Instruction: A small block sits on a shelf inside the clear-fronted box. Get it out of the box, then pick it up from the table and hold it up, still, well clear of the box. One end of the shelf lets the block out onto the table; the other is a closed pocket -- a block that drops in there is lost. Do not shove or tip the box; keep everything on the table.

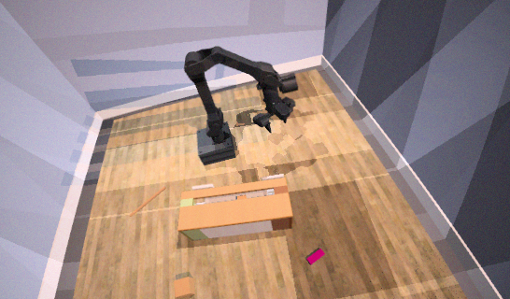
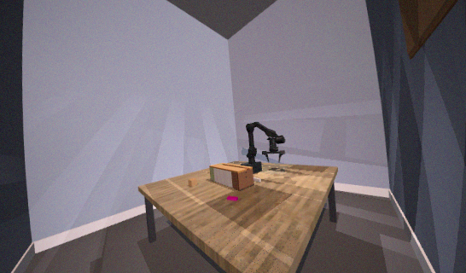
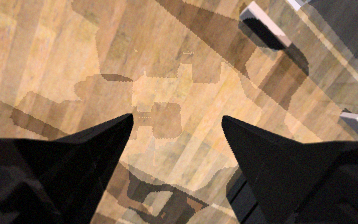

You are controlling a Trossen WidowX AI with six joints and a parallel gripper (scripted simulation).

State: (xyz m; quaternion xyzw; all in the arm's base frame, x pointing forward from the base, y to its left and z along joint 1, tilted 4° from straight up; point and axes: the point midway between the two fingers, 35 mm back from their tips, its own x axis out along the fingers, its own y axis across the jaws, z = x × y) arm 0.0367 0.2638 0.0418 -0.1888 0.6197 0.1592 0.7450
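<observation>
Now: the tan box 260 mm ahead of my gripper tip, 230 mm to the right of it and 50 mm below it. Round my gripper tip: thin brown stick 620 mm to the right, 150 mm ahead, 110 mm below.
</observation>
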